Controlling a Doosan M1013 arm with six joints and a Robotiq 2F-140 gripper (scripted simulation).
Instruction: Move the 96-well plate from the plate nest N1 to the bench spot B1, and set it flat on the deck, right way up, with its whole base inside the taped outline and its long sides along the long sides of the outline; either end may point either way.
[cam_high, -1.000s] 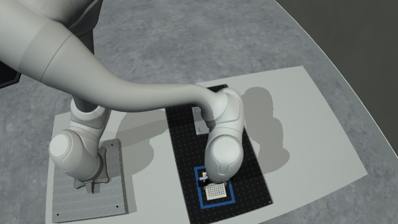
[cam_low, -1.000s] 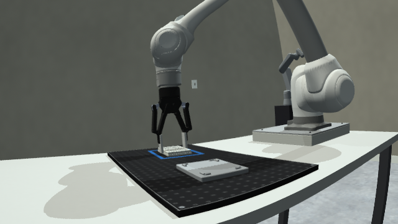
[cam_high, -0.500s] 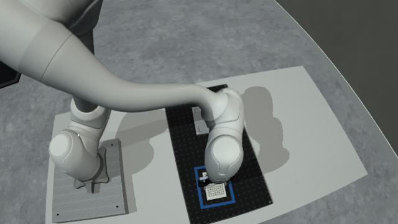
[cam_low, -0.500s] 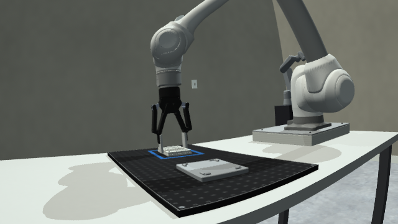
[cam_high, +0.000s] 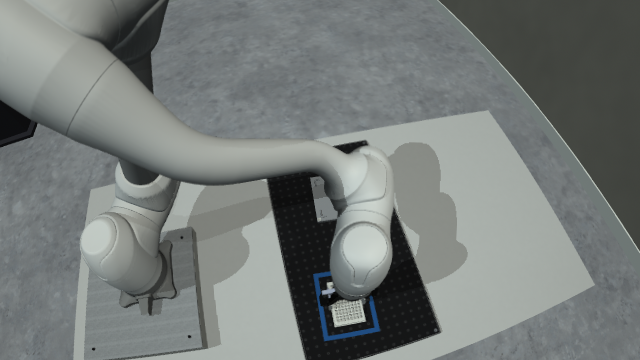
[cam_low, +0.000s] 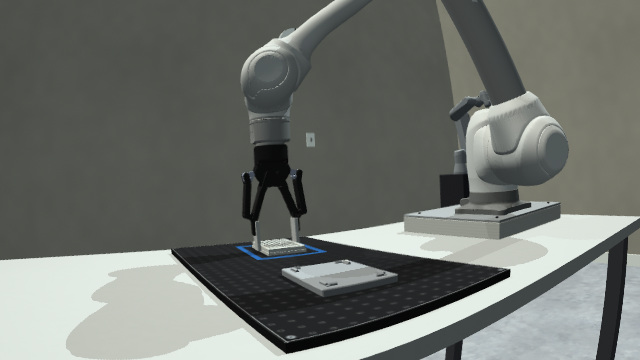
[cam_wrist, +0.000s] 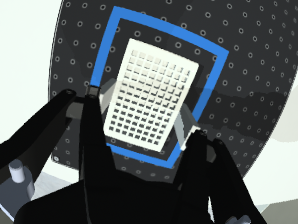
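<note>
Right now the white 96-well plate is 20 mm below my hand. Round my hand: grey plate nest N1 (60 mm ahead, 330 mm to the left, 20 mm below).
</note>
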